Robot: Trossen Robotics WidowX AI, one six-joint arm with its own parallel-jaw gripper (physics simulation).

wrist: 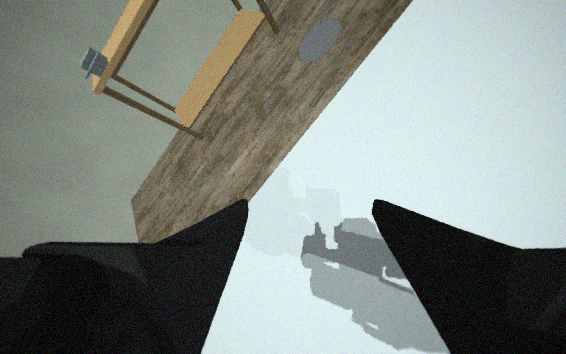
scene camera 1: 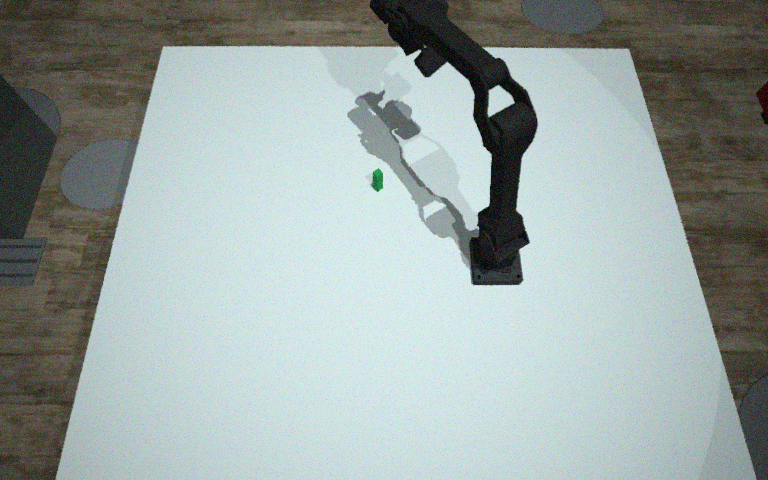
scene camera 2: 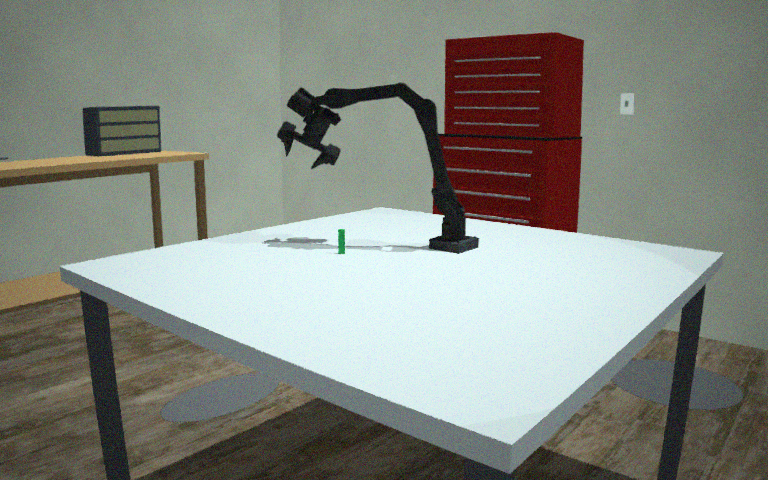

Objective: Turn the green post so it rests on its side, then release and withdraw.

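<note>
The green post (scene camera 1: 377, 180) (scene camera 2: 341, 241) is small and slim and stands upright on the white table (scene camera 1: 339, 339) (scene camera 2: 396, 316). It does not show in the wrist view. My gripper (scene camera 2: 300, 161) (wrist: 309, 205) is open and empty. In the scene camera 2 view it hangs high above the table, up and to the left of the post, with its fingertips pointing down. In the wrist view both black fingers stand wide apart, with table and arm shadow showing between them. In the scene camera 1 view the fingers are hidden or out of frame at the top.
The arm's base (scene camera 1: 497, 276) (scene camera 2: 453, 243) stands on the table, to the right of the post. A red drawer cabinet (scene camera 2: 512, 90) stands behind the table. A wooden bench (scene camera 2: 186, 156) (wrist: 215, 70) with a small drawer box (scene camera 2: 129, 130) stands at the left in the scene camera 2 view.
</note>
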